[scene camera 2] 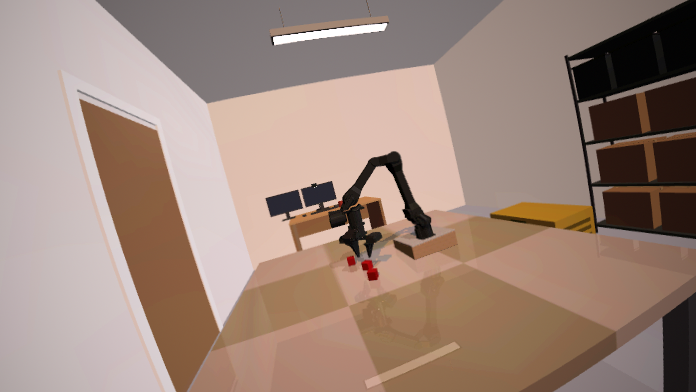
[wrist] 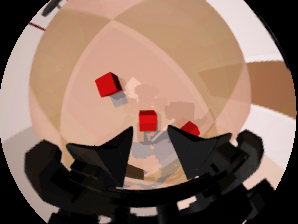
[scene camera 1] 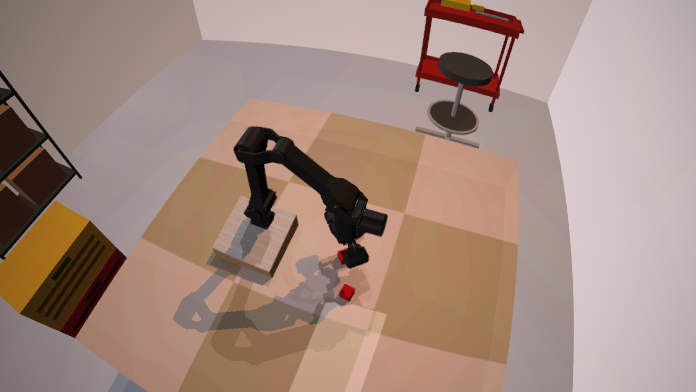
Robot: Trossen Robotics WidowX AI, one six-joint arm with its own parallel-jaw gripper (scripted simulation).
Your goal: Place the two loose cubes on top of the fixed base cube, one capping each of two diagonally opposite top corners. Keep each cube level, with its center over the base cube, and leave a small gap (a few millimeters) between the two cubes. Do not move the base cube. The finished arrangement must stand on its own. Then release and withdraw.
Path:
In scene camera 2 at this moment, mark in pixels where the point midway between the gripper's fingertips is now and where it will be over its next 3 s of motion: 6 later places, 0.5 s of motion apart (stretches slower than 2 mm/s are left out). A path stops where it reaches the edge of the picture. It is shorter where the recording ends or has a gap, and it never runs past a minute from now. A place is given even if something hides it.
My gripper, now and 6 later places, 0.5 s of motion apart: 364, 257; 365, 262; 366, 265; 364, 259; 362, 249; 361, 241; 361, 245

